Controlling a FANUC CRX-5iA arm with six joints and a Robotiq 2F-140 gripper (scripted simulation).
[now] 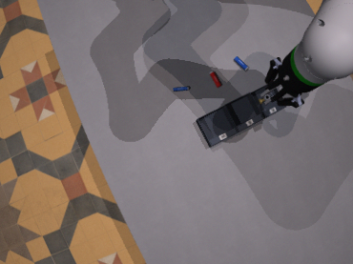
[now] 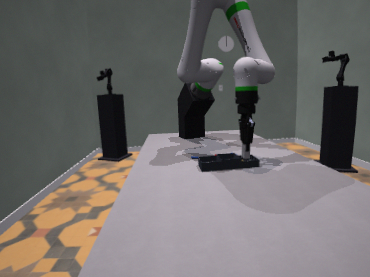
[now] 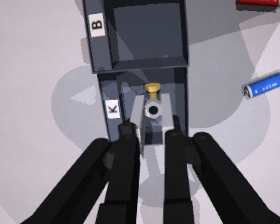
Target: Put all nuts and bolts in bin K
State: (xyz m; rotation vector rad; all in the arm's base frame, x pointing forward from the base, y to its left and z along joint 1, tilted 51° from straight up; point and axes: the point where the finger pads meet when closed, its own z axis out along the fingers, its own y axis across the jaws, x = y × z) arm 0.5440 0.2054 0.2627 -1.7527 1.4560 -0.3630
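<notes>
Right now the grey nut is 3 cm below my hand. Round my hand: yellow bolt 5 cm below, 1 cm to the right; then red cylinder 14 cm to the right, 7 cm behind, 6 cm below; then dark tray 7 cm to the right, 4 cm below, 4 cm ahead.
</notes>
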